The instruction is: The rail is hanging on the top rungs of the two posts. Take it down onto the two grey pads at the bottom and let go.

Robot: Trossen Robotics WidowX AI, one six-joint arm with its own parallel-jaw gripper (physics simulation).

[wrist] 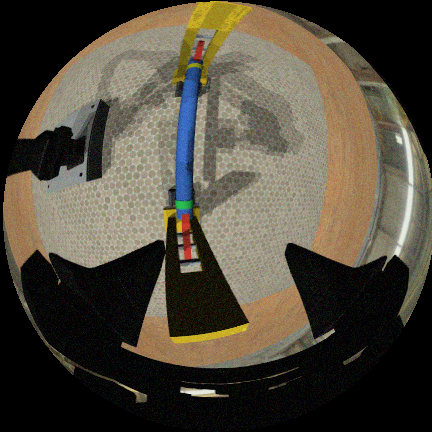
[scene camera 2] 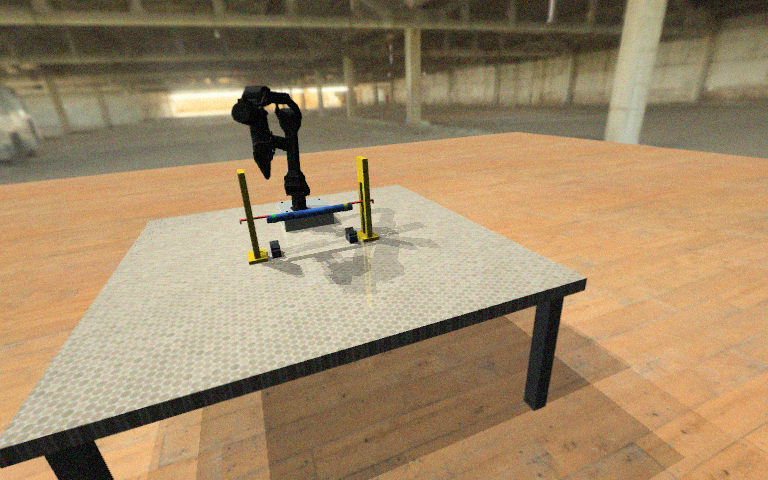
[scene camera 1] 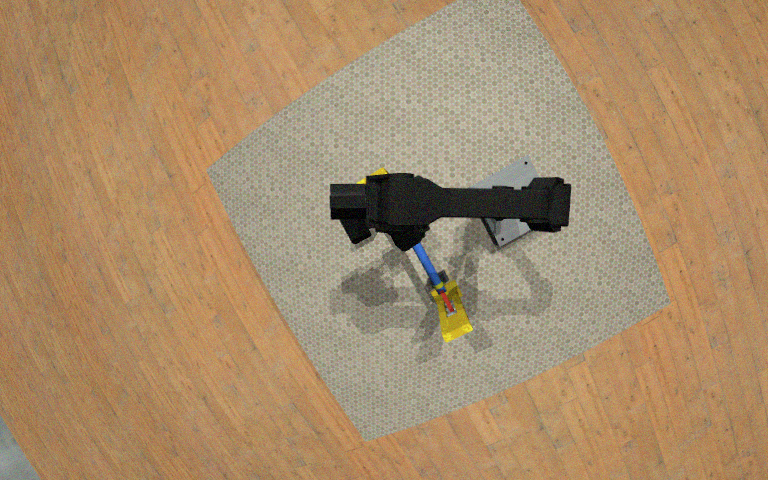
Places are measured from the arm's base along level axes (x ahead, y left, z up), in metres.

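Where they show: gripper, between the fingertips: [wrist: 227,249] [scene camera 2: 268,178]; arm's base, origin of its link: [wrist: 75,152] [scene camera 2: 299,209].
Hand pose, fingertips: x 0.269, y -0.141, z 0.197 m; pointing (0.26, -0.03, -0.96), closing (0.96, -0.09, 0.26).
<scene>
Each offset is from my fingertips to the top centre of the thing. "*": to the spot under its first point. Level surfaces: height alone.
The blue rail @(0.009 m back, 0.124 m left, 0.126 m down) [scene camera 1: 427,264] [scene camera 2: 310,212] [wrist: 186,130] hangs between two yellow posts, its red end rods in their slots, well above the pads. The post by its green-banded end @(* 0.010 m ahead, 0.081 m right, 0.041 m down) [scene camera 2: 244,195] [wrist: 200,300] is mostly hidden by the arm in scene camera 1. The other post @(0.007 m ahead, 0.323 m left, 0.029 m up) [scene camera 1: 455,325] [scene camera 2: 363,175] [wrist: 220,17] is by the yellow-banded end. One small dark grey pad @(0.020 m back, 0.014 m right, 0.228 m down) [scene camera 2: 275,248] [wrist: 172,195] is by the first post, the other pad [scene camera 2: 351,234] [wrist: 180,89] by the second. My gripper [scene camera 2: 267,174] [wrist: 227,249] is open and empty, above the rail, nearer the green-banded end.
The arm's grey base plate [scene camera 1: 512,229] [wrist: 75,175] stands behind the rail in scene camera 2. The black arm [scene camera 1: 481,202] [scene camera 2: 291,147] reaches over the rail. The patterned table top @(0.271 m down) [scene camera 1: 481,84] [scene camera 2: 226,328] carries the posts, and shadows fall on it.
</scene>
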